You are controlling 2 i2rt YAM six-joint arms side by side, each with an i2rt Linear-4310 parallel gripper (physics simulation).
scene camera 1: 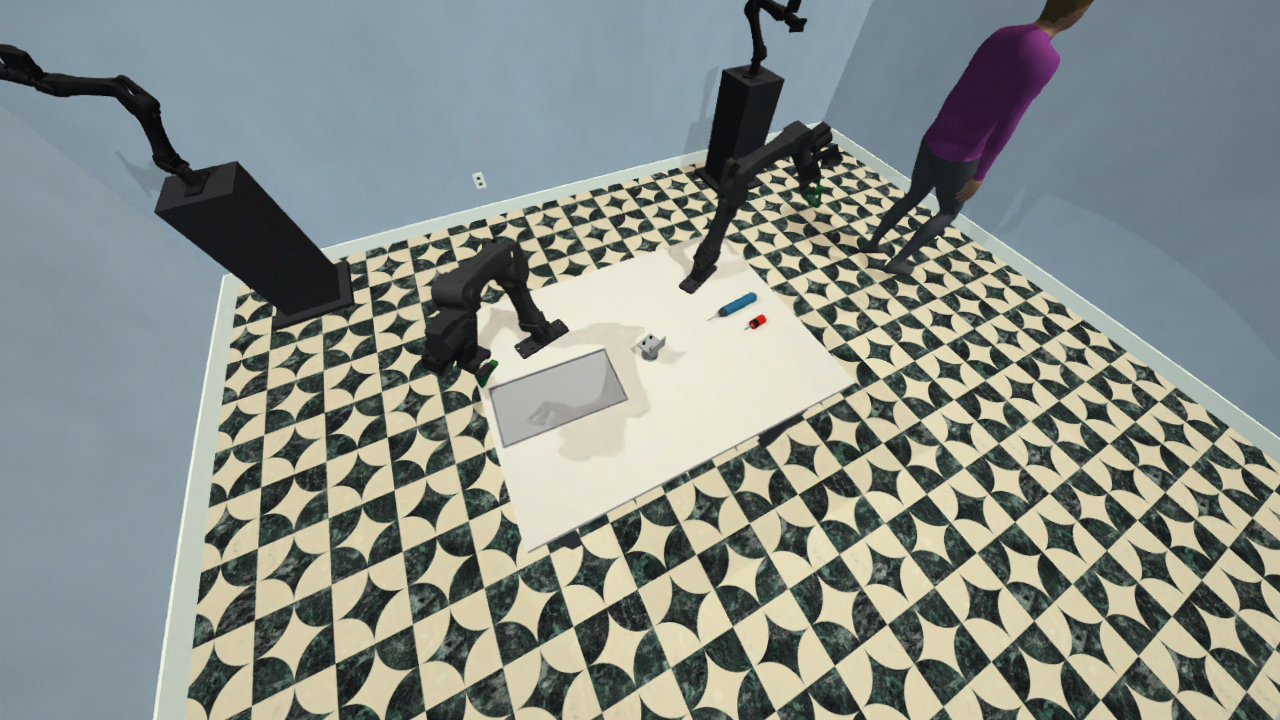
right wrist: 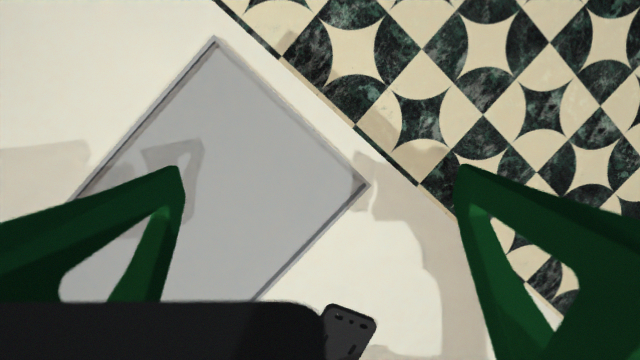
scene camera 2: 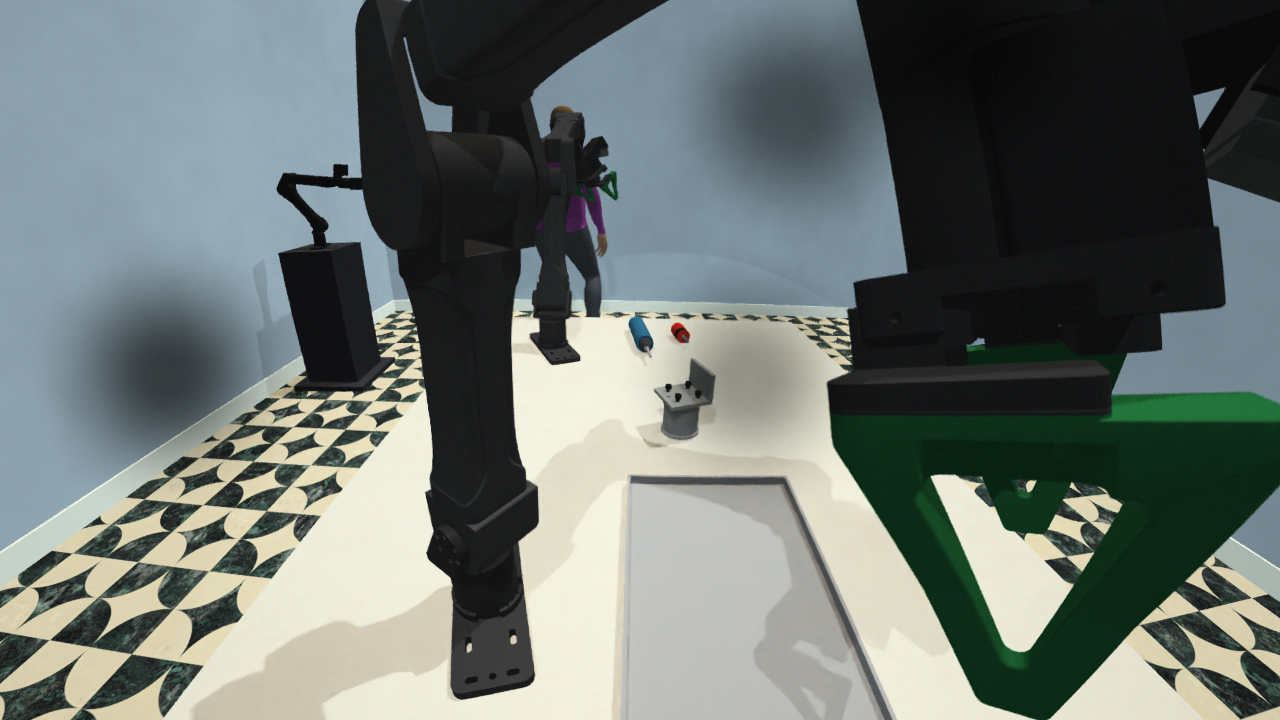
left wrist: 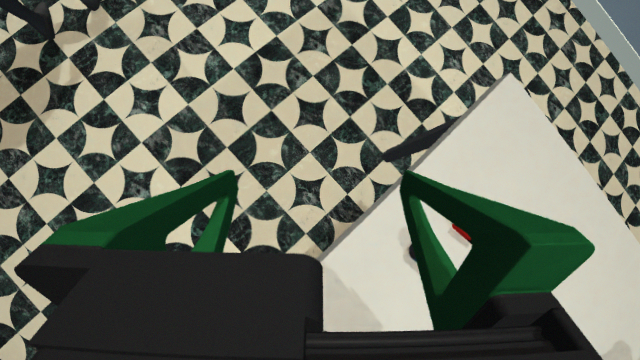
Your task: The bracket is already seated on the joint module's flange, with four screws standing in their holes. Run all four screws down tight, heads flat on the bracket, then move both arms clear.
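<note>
The grey bracket sits on the round joint module. Several dark screws stand in its plate, heads raised above it in scene camera 2. A blue screwdriver and a smaller red driver lie on the table. My left gripper is open and empty, raised beyond the drivers, far from the bracket. My right gripper is open and empty, above the table edge by the tray.
A shallow grey tray lies on the white table. A person stands beyond the left arm. Black pedestals with other arms stand near the walls.
</note>
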